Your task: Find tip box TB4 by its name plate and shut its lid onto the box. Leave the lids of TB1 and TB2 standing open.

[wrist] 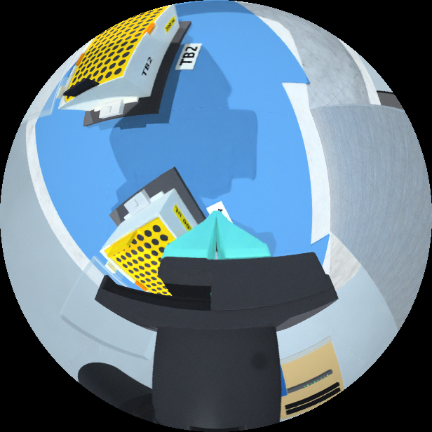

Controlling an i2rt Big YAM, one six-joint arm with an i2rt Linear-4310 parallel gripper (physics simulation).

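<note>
Tip box TB4 (176,202) stands at the lower left of centre, its yellow perforated rack uncovered. Its clear lid (97,310) stands open on the far left side. Its name plate (218,207) is mostly hidden behind the fingertips, with the lettering cut off. Tip box TB2 (135,82) is at the upper left with its rack uncovered; its clear lid (49,97) shows faintly at the left and is open. TB1 does not show. My gripper (216,216) is shut and empty, its turquoise fingertips just right of TB4 in the view; their height is hard to tell.
The TB2 name plate (188,56) lies on the blue mat (285,165) beside its box. Both boxes sit on dark bases. A brushed grey surface (370,185) lies to the right. A tan panel with black bars (312,380) shows at the lower right. Arm shadows fall across the mat.
</note>
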